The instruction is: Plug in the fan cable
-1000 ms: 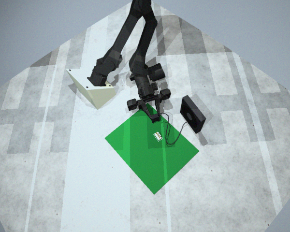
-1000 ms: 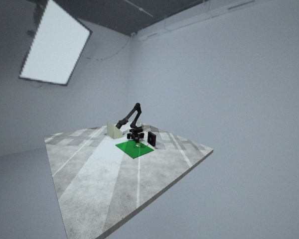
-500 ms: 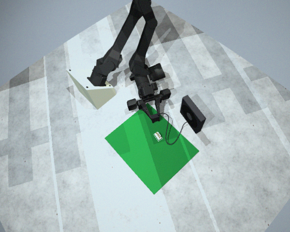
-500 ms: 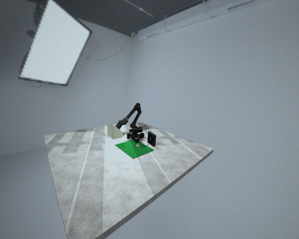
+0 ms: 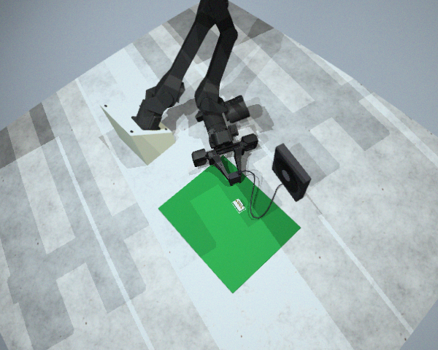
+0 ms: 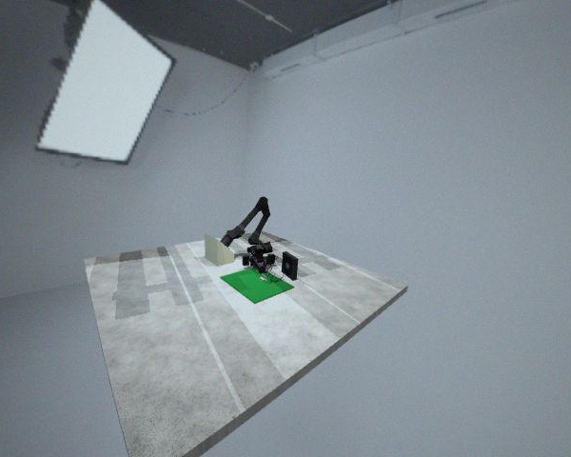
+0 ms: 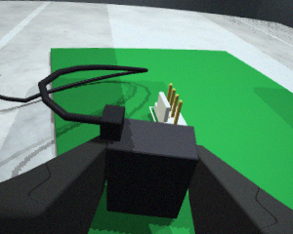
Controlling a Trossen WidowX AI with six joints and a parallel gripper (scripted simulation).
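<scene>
My gripper tip is now 1 cm above the black plug. The rest, counted from my gripper tip: white four-pin fan header 6 cm ahead, 4 cm to the right, 3 cm below; green board 8 cm to the right, 6 cm ahead, 5 cm below; black cable 2 cm to the left, 1 cm ahead.
</scene>
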